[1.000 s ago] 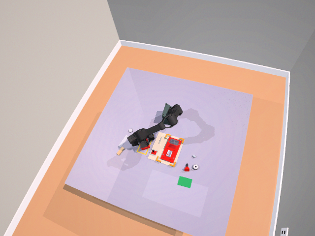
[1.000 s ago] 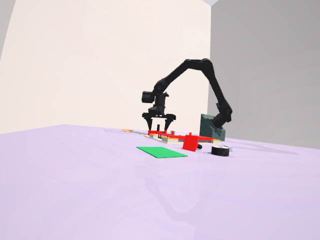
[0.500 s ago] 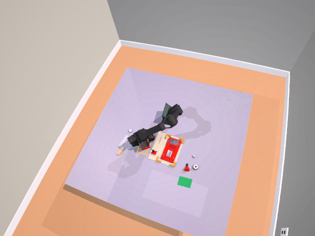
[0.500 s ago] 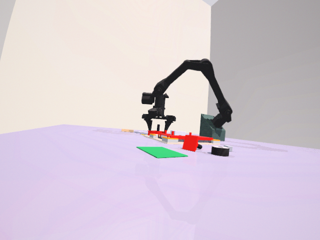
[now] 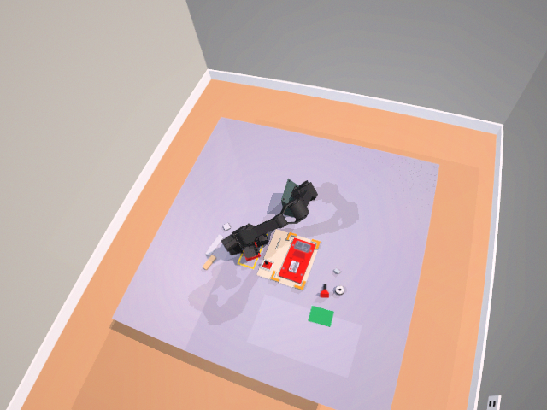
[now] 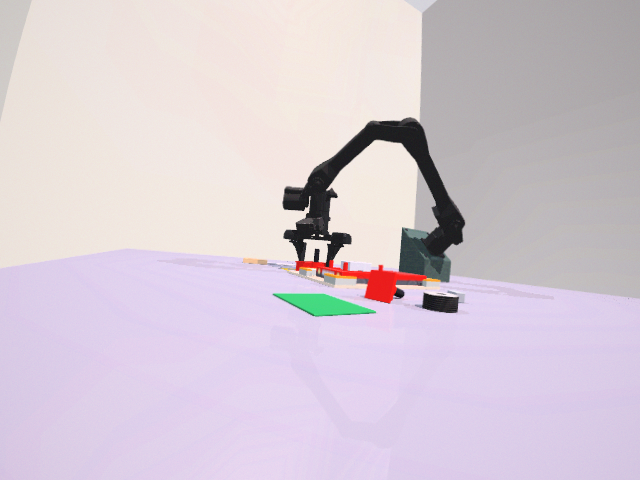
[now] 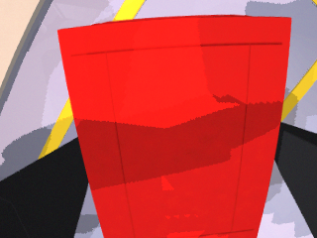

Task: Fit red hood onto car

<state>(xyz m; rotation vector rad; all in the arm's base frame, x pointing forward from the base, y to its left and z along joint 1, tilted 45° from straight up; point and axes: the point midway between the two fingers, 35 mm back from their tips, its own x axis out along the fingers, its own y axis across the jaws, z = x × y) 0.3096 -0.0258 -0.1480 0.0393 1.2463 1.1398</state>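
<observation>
Now: gripper tip 10 mm short of the grey engine block, 240 mm to the right of it and 10 mm below it. Also, from my gripper tip: red hood 10 mm above; then tan wooden block 130 mm ahead, 160 mm to the right; then grey bar 40 mm ahead, 180 mm to the right, 10 mm below.
</observation>
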